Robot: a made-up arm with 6 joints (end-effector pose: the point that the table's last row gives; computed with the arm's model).
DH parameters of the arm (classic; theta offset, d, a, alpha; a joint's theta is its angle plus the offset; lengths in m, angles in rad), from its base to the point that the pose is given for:
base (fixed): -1.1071 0 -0.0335 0
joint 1: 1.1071 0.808 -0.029 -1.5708
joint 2: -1.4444 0 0.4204 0
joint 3: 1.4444 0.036 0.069 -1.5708
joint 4: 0 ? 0.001 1.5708
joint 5: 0 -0.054 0.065 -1.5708
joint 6: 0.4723 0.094 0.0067 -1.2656
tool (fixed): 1.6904 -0.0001 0 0
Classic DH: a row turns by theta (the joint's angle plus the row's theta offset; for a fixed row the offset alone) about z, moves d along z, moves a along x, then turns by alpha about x.
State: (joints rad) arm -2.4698 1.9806 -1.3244 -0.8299 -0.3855 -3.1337
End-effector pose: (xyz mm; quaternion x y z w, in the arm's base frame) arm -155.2 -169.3 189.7 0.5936 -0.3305 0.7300 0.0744
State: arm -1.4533 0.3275 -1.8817 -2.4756 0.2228 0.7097
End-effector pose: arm 163.9 -531.0 1248.7 -0.0575 -0.1462 0.7535 0.6384
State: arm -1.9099 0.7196 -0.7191 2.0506 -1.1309 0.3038
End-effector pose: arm -135.2 -191.8 794.9 -0.8842 0.2904 -0.1818 0.3176
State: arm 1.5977 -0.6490 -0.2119 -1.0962 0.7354 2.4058
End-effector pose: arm -13.1 184.6 979.5 0.3429 -0.8822 0.2877 0.1466
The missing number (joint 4, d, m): 0.315
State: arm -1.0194 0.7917 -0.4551 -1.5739 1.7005 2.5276
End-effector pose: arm 89.7 -261.6 681.8 -0.4737 -0.1961 0.4015 0.7589
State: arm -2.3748 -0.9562 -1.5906 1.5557 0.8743 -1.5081
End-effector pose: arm 112.2 65.7 1457.5 -0.4152 -0.3494 0.8091 0.2255
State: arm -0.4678 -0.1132 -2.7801 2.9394 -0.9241 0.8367
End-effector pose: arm 115.7 44.5 1522.9 0.0101 0.1547 0.9388 0.3078
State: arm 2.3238 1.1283 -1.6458 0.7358 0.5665 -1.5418
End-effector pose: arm -435.8 486.4 585.4 -0.7926 -0.3916 -0.3111 0.3489
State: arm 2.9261 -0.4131 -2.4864 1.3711 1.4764 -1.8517
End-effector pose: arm 19.6 -91.4 1590.9 -0.1208 -0.2132 0.6001 0.7614
